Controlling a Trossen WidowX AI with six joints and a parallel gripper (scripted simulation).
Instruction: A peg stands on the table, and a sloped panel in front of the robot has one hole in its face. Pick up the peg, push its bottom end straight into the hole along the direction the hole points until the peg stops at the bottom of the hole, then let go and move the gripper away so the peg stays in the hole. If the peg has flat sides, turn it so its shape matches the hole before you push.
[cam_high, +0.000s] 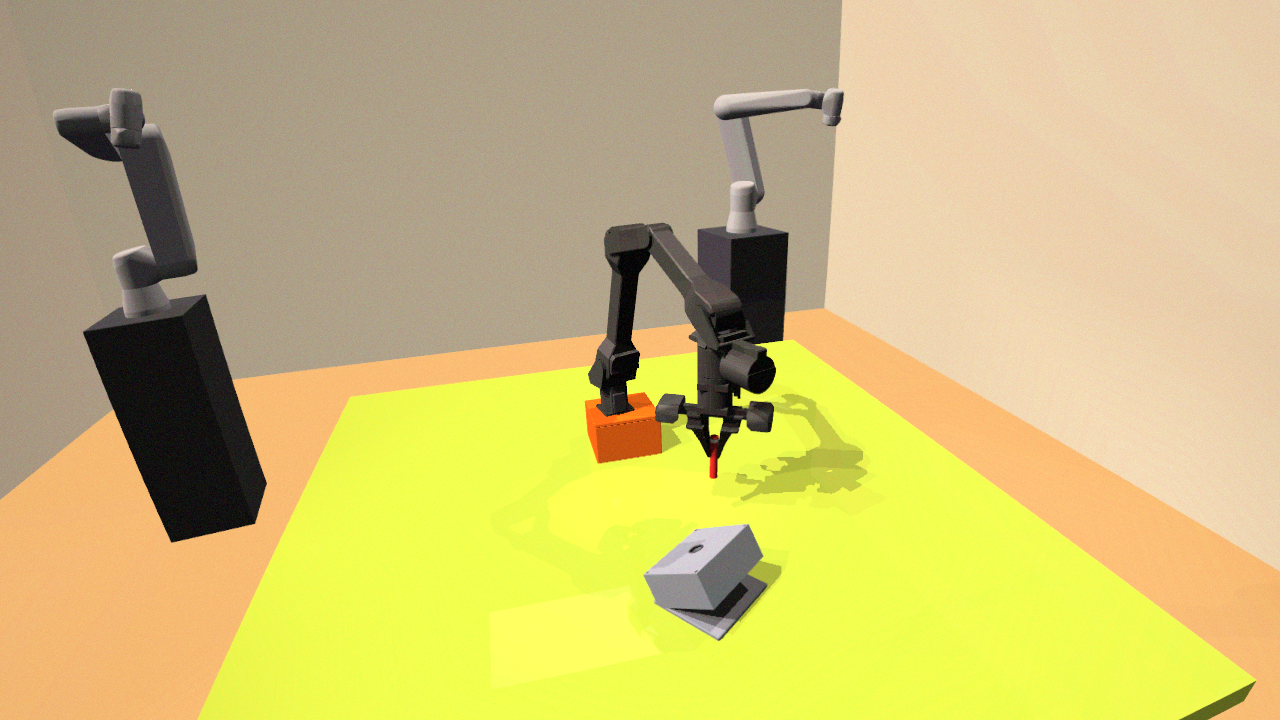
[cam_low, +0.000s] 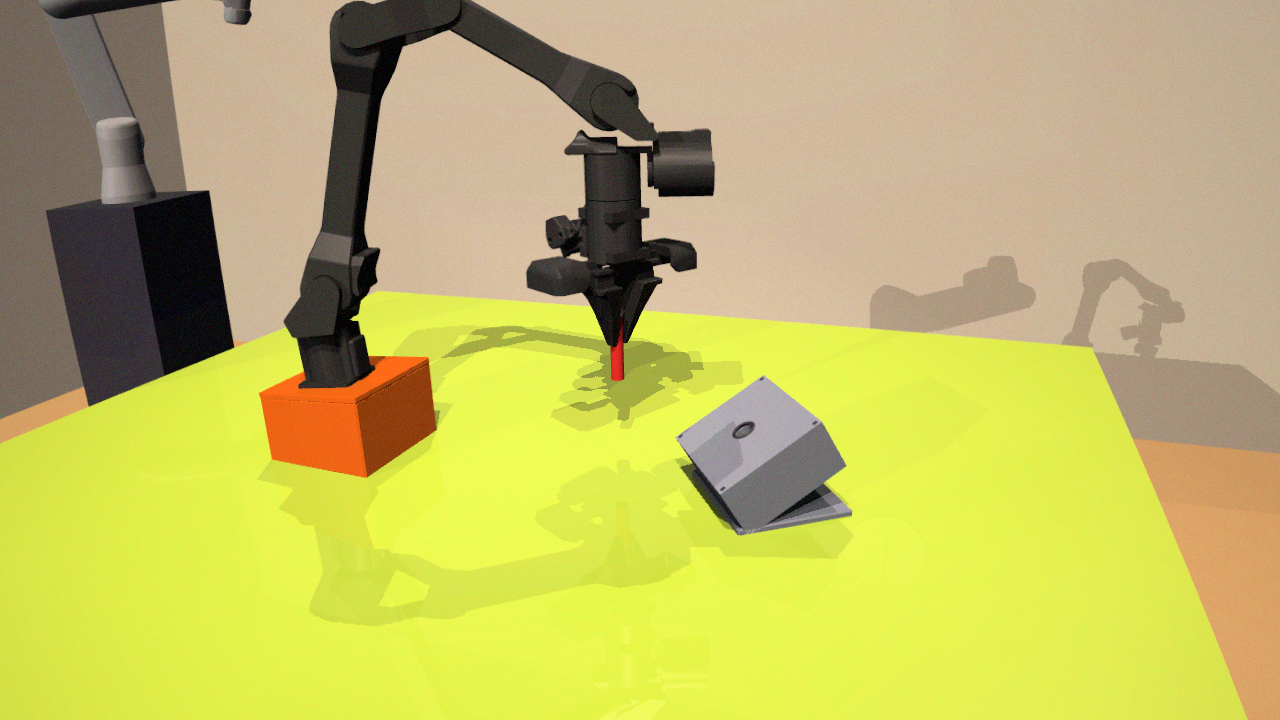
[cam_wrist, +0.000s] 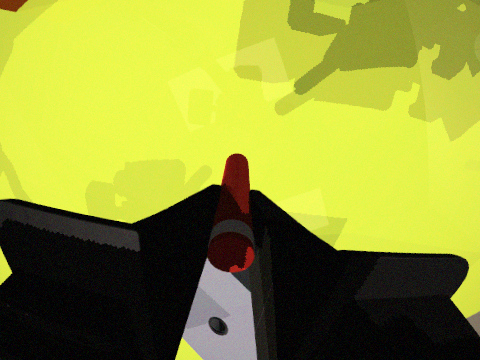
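Now: gripper tip 16 cm short of the grey sloped panel, 10 cm to the left of it and 7 cm above it. From my gripper tip the other things lie so: red round peg 2 cm above.
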